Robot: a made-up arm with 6 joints. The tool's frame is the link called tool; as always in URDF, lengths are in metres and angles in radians.
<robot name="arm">
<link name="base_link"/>
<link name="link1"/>
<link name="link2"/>
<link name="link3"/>
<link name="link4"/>
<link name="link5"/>
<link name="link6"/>
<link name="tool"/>
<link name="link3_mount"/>
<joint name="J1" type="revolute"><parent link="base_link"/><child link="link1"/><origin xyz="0 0 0.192" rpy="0 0 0"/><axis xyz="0 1 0"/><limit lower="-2.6" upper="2.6" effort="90" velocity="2.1"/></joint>
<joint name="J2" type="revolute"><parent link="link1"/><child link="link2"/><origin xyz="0.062 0.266 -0.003" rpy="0 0 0"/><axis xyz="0 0 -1"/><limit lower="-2.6" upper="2.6" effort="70" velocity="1.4"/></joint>
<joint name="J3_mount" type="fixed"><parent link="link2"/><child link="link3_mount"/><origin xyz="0.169 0.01 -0.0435" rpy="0 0 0"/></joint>
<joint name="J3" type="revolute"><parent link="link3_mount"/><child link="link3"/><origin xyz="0.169 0.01 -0.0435" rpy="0 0 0"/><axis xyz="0 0 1"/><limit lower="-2.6" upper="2.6" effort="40" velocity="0.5"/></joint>
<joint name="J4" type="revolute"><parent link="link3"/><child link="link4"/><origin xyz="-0.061 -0.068 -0.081" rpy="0 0 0"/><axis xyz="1 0 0"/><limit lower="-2.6" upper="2.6" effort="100" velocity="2.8"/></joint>
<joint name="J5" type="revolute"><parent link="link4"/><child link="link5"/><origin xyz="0.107 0.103 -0.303" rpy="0 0 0"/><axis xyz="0 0 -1"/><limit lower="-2.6" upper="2.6" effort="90" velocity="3.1"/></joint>
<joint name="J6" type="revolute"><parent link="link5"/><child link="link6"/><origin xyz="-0.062 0.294 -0.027" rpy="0 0 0"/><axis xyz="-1 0 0"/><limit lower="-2.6" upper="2.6" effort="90" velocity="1.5"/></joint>
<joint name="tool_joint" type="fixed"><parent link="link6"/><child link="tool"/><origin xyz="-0.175 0.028 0.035" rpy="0 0 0"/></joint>
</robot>
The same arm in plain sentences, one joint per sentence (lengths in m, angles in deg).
The arm has six revolute joints in a row. What follows holds with every joint at zero, and every direction is one of the base frame's. Joint 1 is mounted 0.192 m along +z from the base frame's origin and rotates about +y, from -148.97 to 148.97 deg. Joint 2 is mounted 0.062 m along +x and 0.266 m along +y and 0.003 m along -z from joint 1 and rotates about -z, from -148.97 to 148.97 deg. Joint 3 is mounted 0.338 m along +x and 0.02 m along +y and 0.087 m along -z from joint 2 and rotates about +z, from -148.97 to 148.97 deg. Joint 4 is mounted 0.061 m along -x and 0.068 m along -y and 0.081 m along -z from joint 3 and rotates about +x, from -148.97 to 148.97 deg. Joint 5 is mounted 0.107 m along +x and 0.103 m along +y and 0.303 m along -z from joint 4 and rotates about -z, from -148.97 to 148.97 deg. Joint 6 is mounted 0.062 m along -x and 0.294 m along +y and 0.027 m along -z from joint 5 and rotates about -x, from -148.97 to 148.97 deg. The tool frame, which is the frame that the pose is given for, is mounted 0.175 m along -x and 0.028 m along +y and 0.035 m along +z from joint 6; its axes are parallel to the base frame's.
